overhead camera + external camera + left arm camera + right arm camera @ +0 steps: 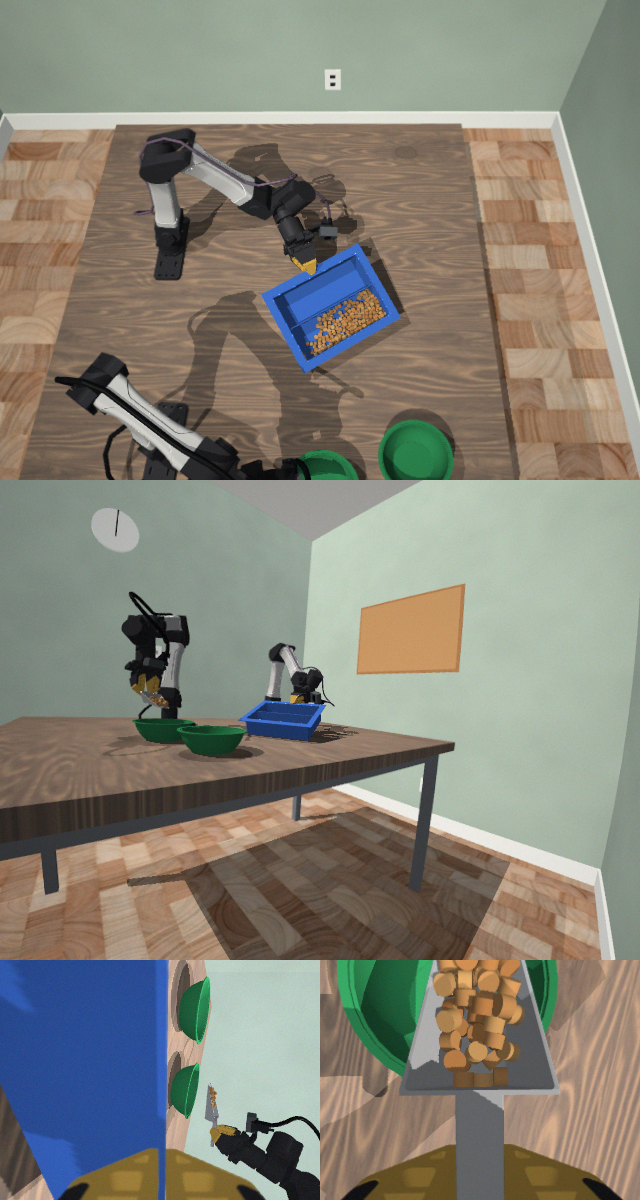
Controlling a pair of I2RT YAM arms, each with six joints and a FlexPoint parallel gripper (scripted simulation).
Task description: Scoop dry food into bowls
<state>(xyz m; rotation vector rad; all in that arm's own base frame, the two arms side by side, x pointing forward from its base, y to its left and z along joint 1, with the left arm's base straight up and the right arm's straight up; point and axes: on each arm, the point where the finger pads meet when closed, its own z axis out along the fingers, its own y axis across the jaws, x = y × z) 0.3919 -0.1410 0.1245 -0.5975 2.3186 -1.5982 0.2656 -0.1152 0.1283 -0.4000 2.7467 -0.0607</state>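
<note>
Now: left hand 40 mm short of the blue box, 80 mm to the left of it and 50 mm above it. From my left hand the other things lie so: grey scoop 90 mm behind, 500 mm to the right, 10 mm below.
</note>
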